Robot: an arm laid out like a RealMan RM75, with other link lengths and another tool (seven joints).
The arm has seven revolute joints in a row. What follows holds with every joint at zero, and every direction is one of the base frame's. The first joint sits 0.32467 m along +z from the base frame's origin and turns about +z. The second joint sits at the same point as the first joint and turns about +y. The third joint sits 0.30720 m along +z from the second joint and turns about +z. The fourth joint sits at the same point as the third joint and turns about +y. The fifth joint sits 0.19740 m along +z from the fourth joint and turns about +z. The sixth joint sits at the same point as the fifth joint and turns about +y. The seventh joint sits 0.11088 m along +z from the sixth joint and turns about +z. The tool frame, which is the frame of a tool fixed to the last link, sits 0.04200 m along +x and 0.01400 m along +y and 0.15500 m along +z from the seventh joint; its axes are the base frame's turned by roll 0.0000, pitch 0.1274 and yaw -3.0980 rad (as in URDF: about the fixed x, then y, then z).
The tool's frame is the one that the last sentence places.
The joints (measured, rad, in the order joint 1, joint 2, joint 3, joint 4, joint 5, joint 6, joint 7), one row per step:
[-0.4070 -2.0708 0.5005 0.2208 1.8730 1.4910 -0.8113]
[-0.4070 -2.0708 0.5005 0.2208 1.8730 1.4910 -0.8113]
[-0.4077 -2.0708 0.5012 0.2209 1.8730 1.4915 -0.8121]
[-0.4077 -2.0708 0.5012 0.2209 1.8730 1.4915 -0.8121]
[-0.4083 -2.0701 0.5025 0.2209 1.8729 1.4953 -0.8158]
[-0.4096 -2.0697 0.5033 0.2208 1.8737 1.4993 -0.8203]
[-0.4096 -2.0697 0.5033 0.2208 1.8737 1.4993 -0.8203]
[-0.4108 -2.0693 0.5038 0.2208 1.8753 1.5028 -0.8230]
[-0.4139 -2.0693 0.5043 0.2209 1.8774 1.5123 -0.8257]
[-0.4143 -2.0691 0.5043 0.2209 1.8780 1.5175 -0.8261]
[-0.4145 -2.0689 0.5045 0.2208 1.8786 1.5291 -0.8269]
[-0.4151 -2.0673 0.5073 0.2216 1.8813 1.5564 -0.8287]
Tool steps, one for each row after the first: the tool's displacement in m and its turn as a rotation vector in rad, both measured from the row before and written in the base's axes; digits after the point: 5 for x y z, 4 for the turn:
[0.00000 0.00000 0.00000 0.0000 0.0000 0.0000]
[0.00036 0.00003 -0.00006 -0.0010 -0.0005 -0.0009]
[0.00000 0.00000 0.00000 0.0000 0.0000 0.0000]
[0.00079 -0.00034 0.00046 -0.0030 -0.0037 -0.0013]
[0.00112 -0.00030 0.00029 -0.0040 -0.0044 -0.0016]
[0.00000 0.00000 0.00000 0.0000 0.0000 0.0000]
[0.00096 -0.00040 0.00012 -0.0034 -0.0027 -0.0025]
[0.00298 -0.00091 0.00045 -0.0049 -0.0070 -0.0087]
[0.00113 -0.00070 0.00046 -0.0015 -0.0034 -0.0039]
[0.00239 -0.00169 0.00104 -0.0029 -0.0082 -0.0079]
[0.00518 -0.00438 0.00237 -0.0089 -0.0160 -0.0206]

